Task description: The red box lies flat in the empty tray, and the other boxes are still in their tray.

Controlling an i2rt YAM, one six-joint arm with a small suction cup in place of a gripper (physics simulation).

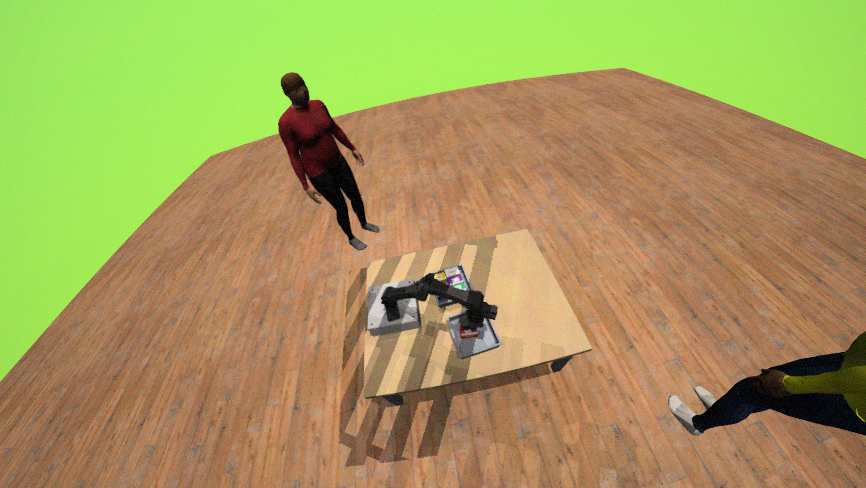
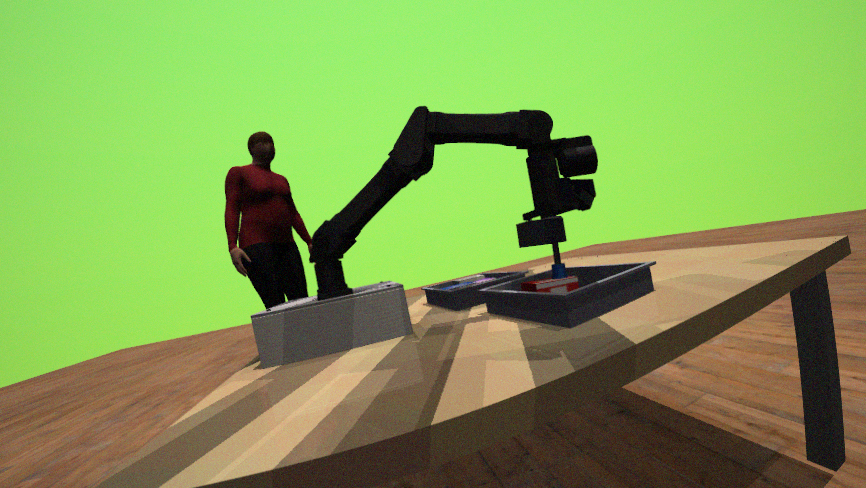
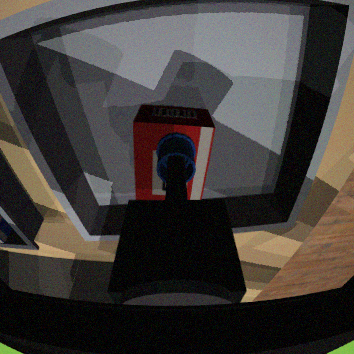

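Where they show: end effector, tool point: (image 1: 473, 330) (image 2: 560, 283) (image 3: 175, 143); arm's base, origin of the base link: (image 1: 391, 305) (image 2: 333, 294).
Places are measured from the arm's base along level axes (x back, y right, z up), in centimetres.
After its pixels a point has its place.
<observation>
The red box (image 1: 468, 331) {z -4.7, x -36.2, y 28.1 cm} (image 2: 548, 284) {z -5.1, x -34.2, y 29.6 cm} (image 3: 147, 154) {z -5.0, x -38.8, y 25.7 cm} is flat and low inside the grey tray (image 1: 484, 349) {z -4.9, x -40.3, y 40.1 cm} (image 2: 563, 309) {z -7.2, x -28.0, y 38.5 cm} (image 3: 246, 53) {z -9.6, x -44.6, y 34.3 cm}, near the end closest to the other tray. Only its top shows above the tray wall. I cannot tell whether it touches the tray floor. My suction cup (image 2: 558, 269) (image 3: 175, 151) presses straight down on the top face of the box and holds it. The second tray (image 2: 453, 297) {z -6.5, x -26.3, y 5.7 cm} lies just beyond, with a yellow box (image 1: 440, 276) {z -6.4, x -33.1, y -13.3 cm}, a purple box (image 1: 452, 273) {z -5.0, x -40.8, y -11.6 cm} and a green box (image 1: 458, 285) {z -6.3, x -41.4, y -2.5 cm} in it.
The arm's grey base block (image 1: 393, 315) {z 1.0, x -0.2, y 7.6 cm} (image 2: 332, 324) {z -4.6, x 1.8, y 12.4 cm} stands on the table's left side. A person in red (image 1: 314, 145) (image 2: 260, 212) stands behind the table. Another person in yellow (image 1: 817, 388) is at the right edge of the scene.
</observation>
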